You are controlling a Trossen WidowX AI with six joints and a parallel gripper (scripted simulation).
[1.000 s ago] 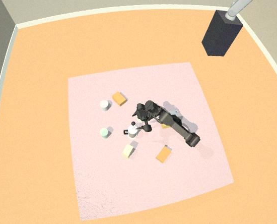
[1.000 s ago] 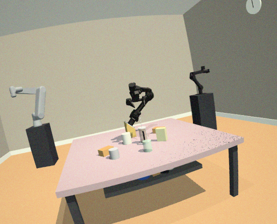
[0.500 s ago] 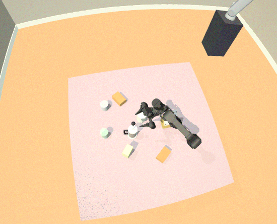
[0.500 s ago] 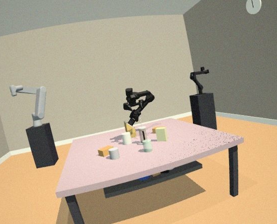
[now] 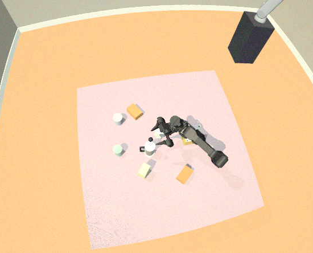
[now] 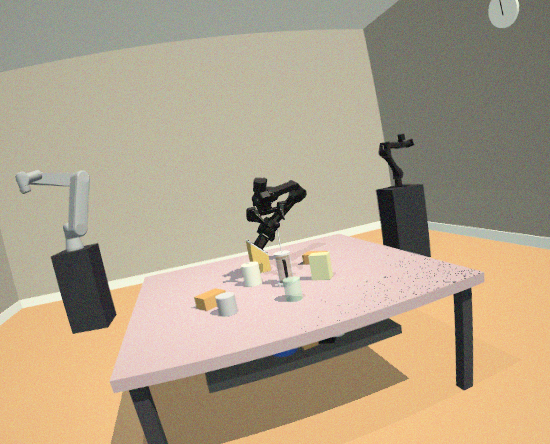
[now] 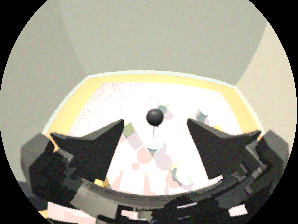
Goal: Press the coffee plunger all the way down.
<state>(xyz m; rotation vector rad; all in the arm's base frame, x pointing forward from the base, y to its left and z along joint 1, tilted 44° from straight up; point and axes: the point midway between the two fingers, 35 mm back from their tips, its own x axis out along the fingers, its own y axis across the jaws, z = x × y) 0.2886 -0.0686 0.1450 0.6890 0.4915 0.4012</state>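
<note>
The coffee press lies 3 cm ahead of my gripper tip and 15 cm below it. From my gripper tip the other things lie so: green cylinder: 24 cm ahead, 2 cm to the right, 23 cm below; then pale yellow block: 7 cm ahead, 15 cm to the left, 22 cm below.
</note>
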